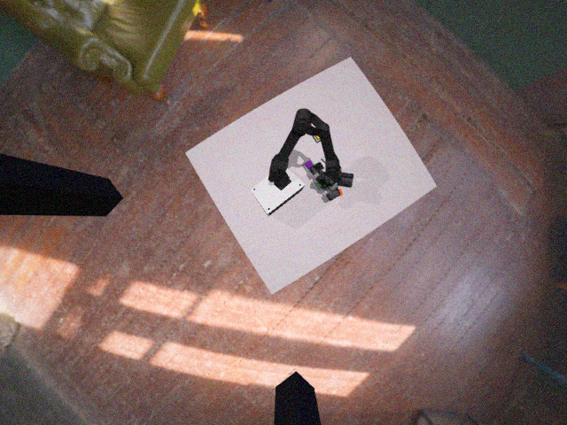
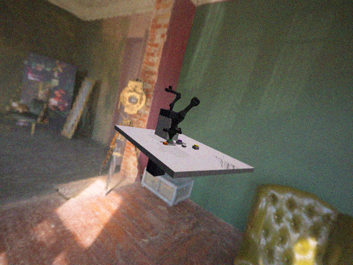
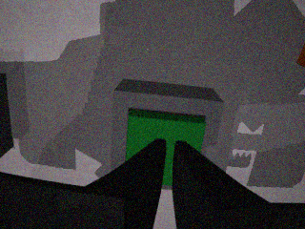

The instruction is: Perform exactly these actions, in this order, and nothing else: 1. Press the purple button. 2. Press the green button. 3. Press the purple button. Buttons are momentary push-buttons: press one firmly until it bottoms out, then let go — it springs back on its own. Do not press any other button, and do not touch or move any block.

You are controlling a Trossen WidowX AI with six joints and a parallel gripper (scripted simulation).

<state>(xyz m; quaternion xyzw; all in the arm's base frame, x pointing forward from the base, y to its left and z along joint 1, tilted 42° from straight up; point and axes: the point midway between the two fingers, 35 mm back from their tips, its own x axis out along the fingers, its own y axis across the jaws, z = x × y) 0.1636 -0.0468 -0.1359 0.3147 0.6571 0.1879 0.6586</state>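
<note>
Right now my gripper tip is 1 cm above the green button. The rest, counted from my gripper tip: grey block 11 cm ahead, 9 cm to the left, 2 cm below; orange block 4 cm ahead, 9 cm to the right, 2 cm below; purple button 2 cm ahead, 12 cm to the left.
</note>
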